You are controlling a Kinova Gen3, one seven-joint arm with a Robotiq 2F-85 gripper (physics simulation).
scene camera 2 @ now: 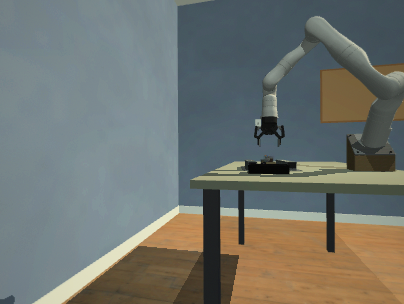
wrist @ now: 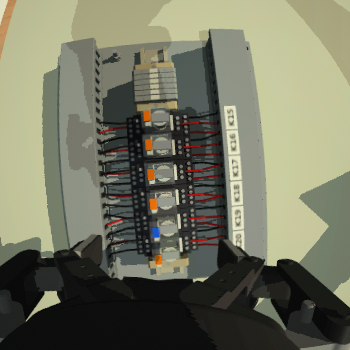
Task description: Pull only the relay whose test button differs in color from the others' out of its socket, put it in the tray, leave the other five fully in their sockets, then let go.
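Frame: origin at the arm's base, x ahead, y left, z up, level; millimetres.
Seen in the pictures: gripper, fingertip midpoint: [scene camera 2: 268, 146] [wrist: 159, 250]; arm's base, origin of the base link: [scene camera 2: 372, 141].
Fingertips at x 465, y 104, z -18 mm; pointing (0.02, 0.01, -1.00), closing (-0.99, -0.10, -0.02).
Observation:
Pixels of each thing's top centre, then the offset from my fingertips to it. "spot": a spot on its surface instead.
- relay with a blue test button, middle of its top: [wrist: 163, 231] dy -1, dx -2, dz -47 mm
- top relay, middle of its top: [wrist: 154, 114] dy -108, dx +22, dz -47 mm
- fourth relay, middle of its top: [wrist: 161, 202] dy -28, dx +4, dz -47 mm
- bottom relay, middle of its top: [wrist: 166, 258] dy +26, dx -8, dz -47 mm
- black tray, surface spot: [scene camera 2: 268, 169] spot: dy +236, dx -15, dz -98 mm
Six relays sit in a column of black sockets in the wrist view. The relay with a blue test button [wrist: 168, 229] is fifth from the top, near label K19. The others, such as the top relay [wrist: 161, 119], the fourth relay [wrist: 165, 201] and the bottom relay [wrist: 171, 254], have orange buttons. All six appear seated in their sockets. My gripper [scene camera 2: 269, 144] [wrist: 159, 250] is open and empty, above the relay assembly, with its fingertips apart on either side of the column's lower end. The black tray [scene camera 2: 268, 169] is at the table's near side in the scene view; it does not show in the wrist view.
Grey wire ducts, left [wrist: 77, 150] and right [wrist: 232, 75], flank the relays, with red and black wires between. Terminal blocks [wrist: 155, 85] stand above the top relay. The assembly lies on the table [scene camera 2: 225, 182]. The arm's base block [scene camera 2: 372, 162] is at the right.

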